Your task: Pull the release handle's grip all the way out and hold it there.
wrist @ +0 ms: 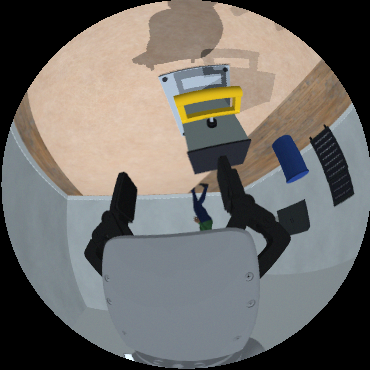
Labels:
my gripper: 171,172
light metal base plate: 189,79

